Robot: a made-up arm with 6 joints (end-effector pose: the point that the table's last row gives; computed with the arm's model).
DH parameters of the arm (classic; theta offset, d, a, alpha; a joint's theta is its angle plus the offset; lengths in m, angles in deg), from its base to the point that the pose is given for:
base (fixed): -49.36 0 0.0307 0
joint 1: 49.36 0.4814 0.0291 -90
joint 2: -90 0 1.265 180
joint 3: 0 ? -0.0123 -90
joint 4: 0 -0.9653 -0.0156 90
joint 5: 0 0.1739 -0.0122 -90
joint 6: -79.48 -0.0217 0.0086 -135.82
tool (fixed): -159.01 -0.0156 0 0
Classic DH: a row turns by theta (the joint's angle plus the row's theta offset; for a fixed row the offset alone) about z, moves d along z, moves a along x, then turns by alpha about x.
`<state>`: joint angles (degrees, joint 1 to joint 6).
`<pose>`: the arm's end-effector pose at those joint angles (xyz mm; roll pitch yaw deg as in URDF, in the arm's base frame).
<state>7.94 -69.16 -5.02 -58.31 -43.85 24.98</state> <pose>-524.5 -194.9 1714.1 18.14 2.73 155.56</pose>
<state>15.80 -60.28 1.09 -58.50 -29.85 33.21</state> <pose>-377.0 -234.9 1866.8 8.53 6.40 152.67</pose>
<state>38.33 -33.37 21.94 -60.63 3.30 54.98</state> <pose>113.7 -72.6 2234.0 -10.19 4.18 143.29</pose>
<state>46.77 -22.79 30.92 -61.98 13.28 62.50</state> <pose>273.2 106.4 2324.8 -13.07 0.62 141.26</pose>
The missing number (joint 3, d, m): 0.0257
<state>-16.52 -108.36 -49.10 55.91 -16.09 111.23</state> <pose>-768.6 64.1 985.7 -83.40 33.22 -110.06</pose>
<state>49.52 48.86 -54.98 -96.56 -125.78 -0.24</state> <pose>383.5 413.3 445.6 -102.14 25.76 32.65</pose>
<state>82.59 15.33 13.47 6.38 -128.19 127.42</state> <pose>391.1 1262.1 1652.6 114.67 -50.34 -53.83</pose>
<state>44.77 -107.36 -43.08 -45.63 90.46 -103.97</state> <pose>-332.9 -564.7 934.4 -44.57 87.22 -89.16</pose>
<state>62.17 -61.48 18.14 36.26 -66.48 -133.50</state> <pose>-278.4 -958.9 2037.2 -98.58 -39.05 -95.40</pose>
